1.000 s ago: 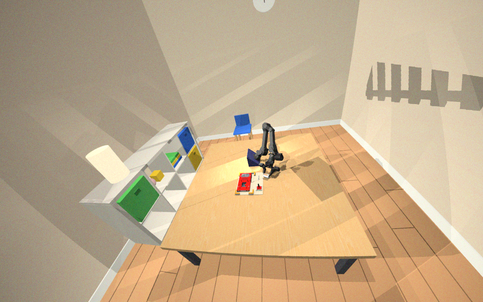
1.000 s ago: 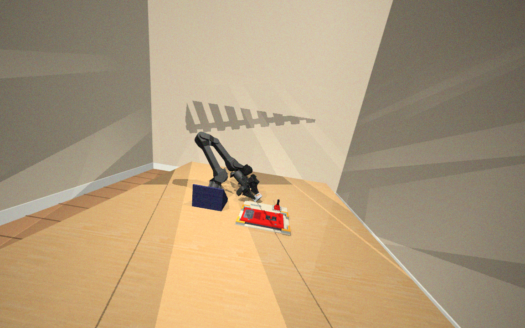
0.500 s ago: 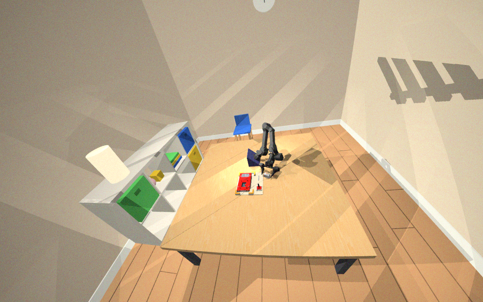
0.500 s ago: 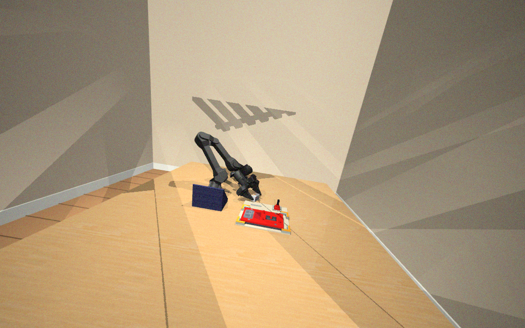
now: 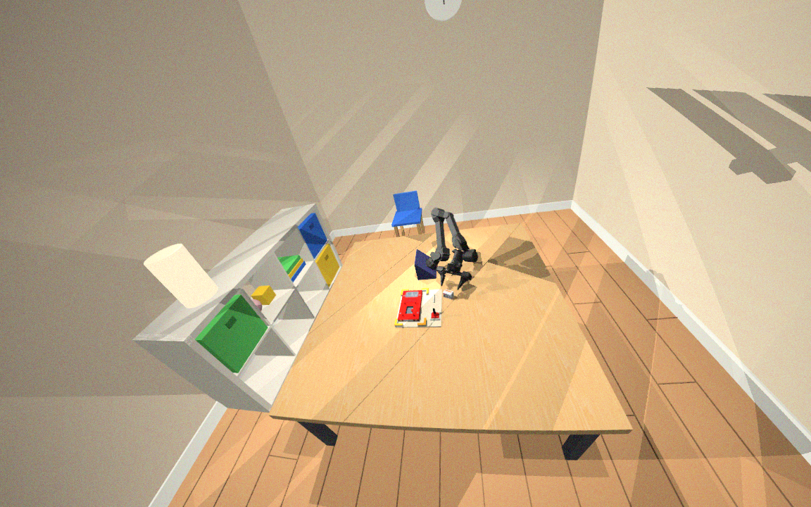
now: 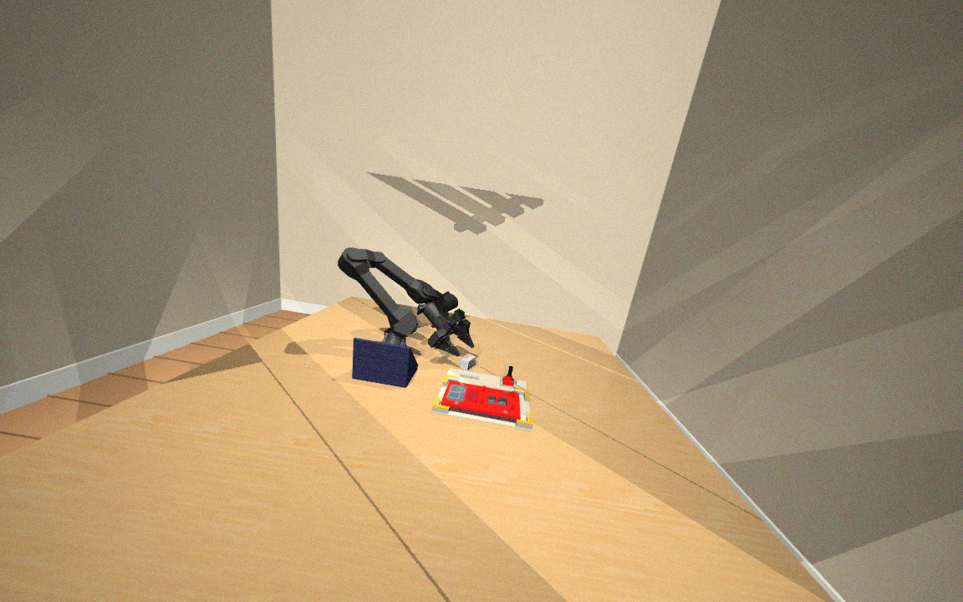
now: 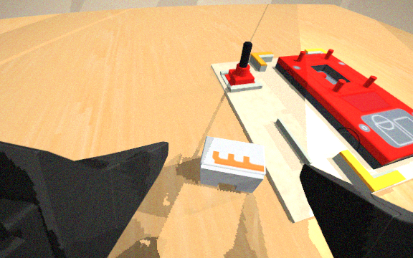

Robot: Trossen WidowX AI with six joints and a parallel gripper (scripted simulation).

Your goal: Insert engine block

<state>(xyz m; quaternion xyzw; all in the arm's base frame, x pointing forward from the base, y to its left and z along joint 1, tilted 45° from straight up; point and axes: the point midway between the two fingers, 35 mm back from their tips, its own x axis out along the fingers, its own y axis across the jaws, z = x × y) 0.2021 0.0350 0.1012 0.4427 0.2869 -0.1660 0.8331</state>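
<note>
Now: gripper tip 1 cm short of the grey engine block, 1 cm to the left of it and 4 cm above it.
</note>
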